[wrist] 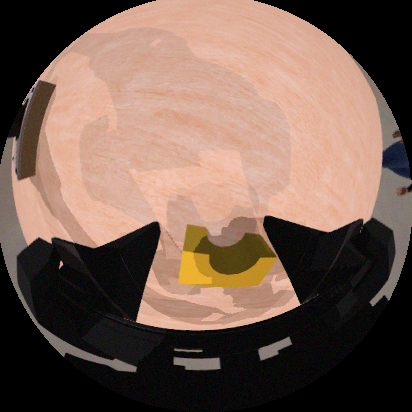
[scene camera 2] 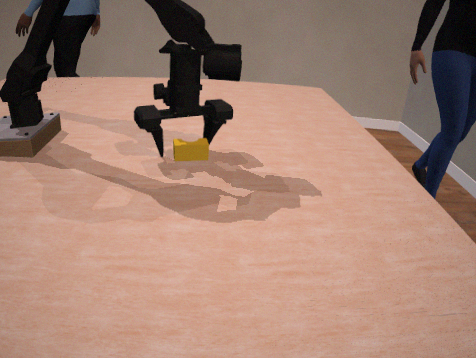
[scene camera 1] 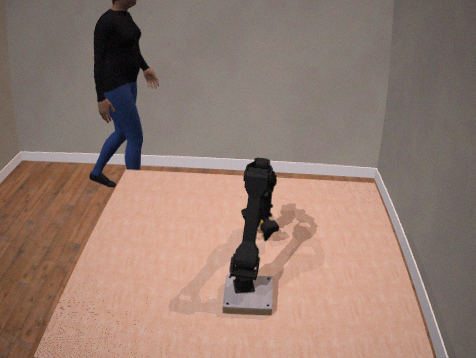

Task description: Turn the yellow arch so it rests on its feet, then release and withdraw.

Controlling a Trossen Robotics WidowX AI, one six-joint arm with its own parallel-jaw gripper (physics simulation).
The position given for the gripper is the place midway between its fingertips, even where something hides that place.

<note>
In view: the gripper [scene camera 2: 183, 153] and a yellow arch [scene camera 2: 198, 150].
The yellow arch shows as well in the wrist view [wrist: 245, 263]. The gripper shows as well in the wrist view [wrist: 213, 224].
</note>
